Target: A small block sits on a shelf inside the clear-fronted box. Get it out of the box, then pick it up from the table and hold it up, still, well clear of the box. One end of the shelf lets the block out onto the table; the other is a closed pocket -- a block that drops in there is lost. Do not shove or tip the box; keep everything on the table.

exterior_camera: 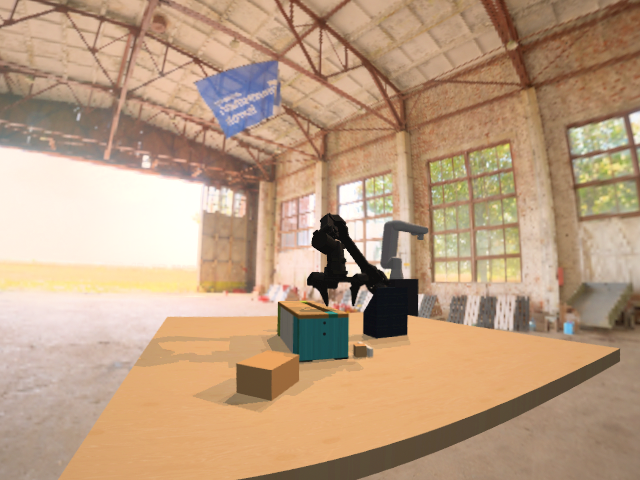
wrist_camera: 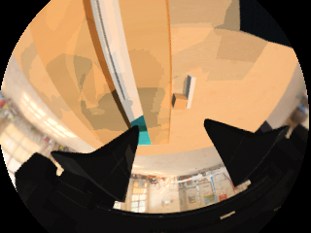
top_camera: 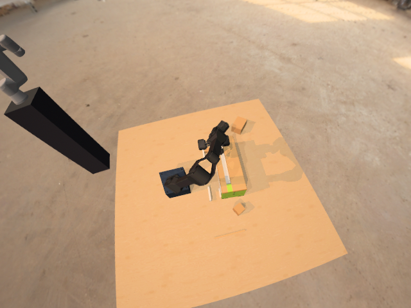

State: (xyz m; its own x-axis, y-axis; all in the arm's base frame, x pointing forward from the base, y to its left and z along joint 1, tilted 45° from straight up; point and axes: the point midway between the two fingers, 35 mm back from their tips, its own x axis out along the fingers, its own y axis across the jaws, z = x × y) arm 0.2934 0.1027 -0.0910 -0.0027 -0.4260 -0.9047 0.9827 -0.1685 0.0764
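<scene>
Now: the small brown block 120 mm below my gripper tip, 60 mm to the left of it and 30 mm behind it. The rest, counted from my gripper tip: larger tan block 280 mm ahead, 190 mm to the left, 110 mm below; then box 130 mm to the right, 80 mm below, 10 mm ahead.
</scene>
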